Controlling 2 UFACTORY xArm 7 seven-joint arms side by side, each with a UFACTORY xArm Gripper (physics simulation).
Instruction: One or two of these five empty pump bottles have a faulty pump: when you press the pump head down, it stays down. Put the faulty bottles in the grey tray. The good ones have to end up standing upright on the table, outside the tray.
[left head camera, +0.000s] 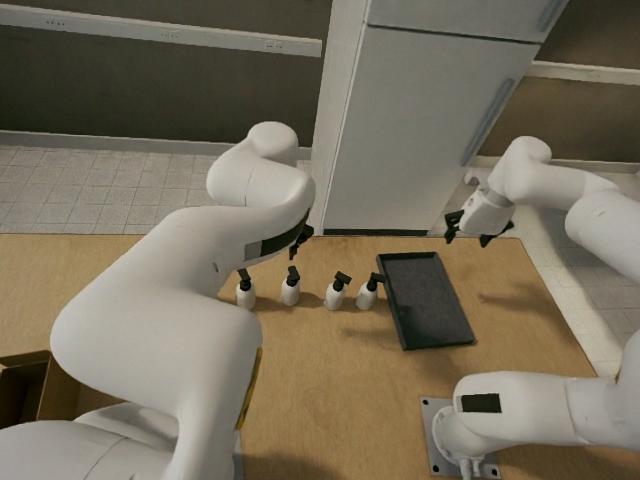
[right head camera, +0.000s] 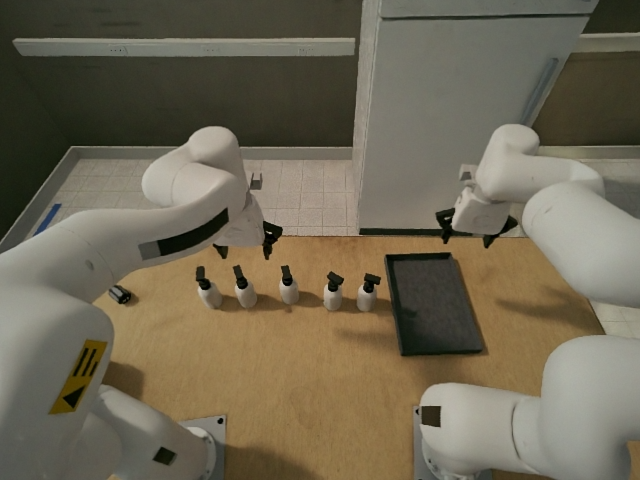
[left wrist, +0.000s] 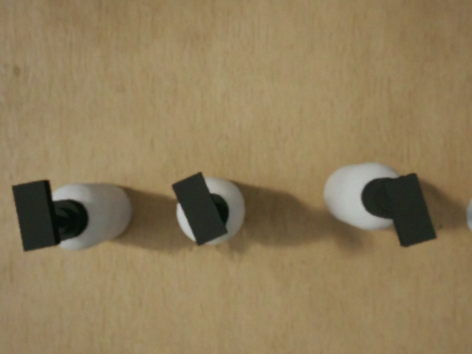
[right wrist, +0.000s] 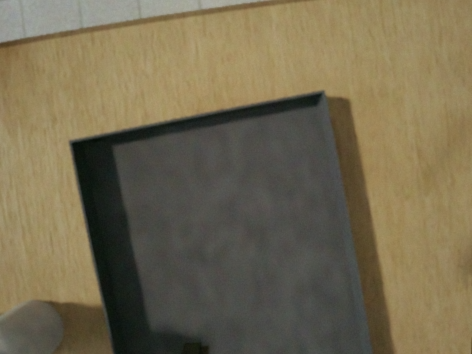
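Where they show: left gripper, fingertip midpoint: (right head camera: 246, 254); right gripper, fingertip midpoint: (left head camera: 464, 241) (right head camera: 464, 241); left arm's base, origin of the base link: (right head camera: 187, 460); right arm's base, origin of the base link: (left head camera: 458, 435).
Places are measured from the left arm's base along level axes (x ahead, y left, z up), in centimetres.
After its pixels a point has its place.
Five white pump bottles with black heads stand upright in a row left of the grey tray (left head camera: 439, 345) @(z 1.5, x 14.9, y -62.1 cm) (right head camera: 442, 352) @(z 1.7, x 14.9, y -62.2 cm) (right wrist: 95, 200) @(z 0.2, x 40.8, y -54.8 cm). From the left they are the first bottle (right head camera: 210, 297) @(z 5.9, x 36.4, y -4.1 cm) (left wrist: 107, 215) @(z 7.2, x 38.4, y -5.7 cm), the second bottle (left head camera: 246, 298) @(z 6.8, x 35.1, y -13.1 cm) (right head camera: 247, 295) @(z 6.6, x 35.2, y -14.1 cm) (left wrist: 236, 210) @(z 7.9, x 37.4, y -15.1 cm), the third bottle (left head camera: 290, 291) @(z 7.4, x 34.8, y -24.5 cm) (right head camera: 289, 291) @(z 7.1, x 34.6, y -25.4 cm) (left wrist: 345, 192) @(z 7.4, x 37.6, y -23.1 cm), the fourth bottle (left head camera: 334, 297) @(z 6.9, x 31.3, y -35.9 cm) (right head camera: 332, 298) @(z 6.9, x 31.0, y -36.6 cm) and the fifth bottle (left head camera: 366, 298) @(z 6.0, x 29.9, y -44.8 cm) (right head camera: 366, 298) @(z 7.2, x 29.6, y -45.4 cm) (right wrist: 30, 327) @(z 4.7, x 33.0, y -48.4 cm). The left arm hides the first in the left head camera. The tray holds no bottle. My left gripper (right head camera: 244, 252) @(z 28.9, x 32.2, y -17.9 cm) is open above the second bottle's area. My right gripper (left head camera: 466, 241) @(z 23.7, x 32.6, y -68.1 cm) (right head camera: 466, 241) @(z 23.7, x 32.6, y -68.1 cm) is open, high above the tray's back.
A small black object (right head camera: 119, 294) @(z 3.4, x 42.4, y 22.0 cm) lies on the table at the left. An open cardboard box (left head camera: 45, 382) @(z 15.0, x 19.7, y 24.8 cm) stands at the left edge of the left head camera view. A tall fridge (left head camera: 403, 129) (right head camera: 444, 118) stands behind the table.
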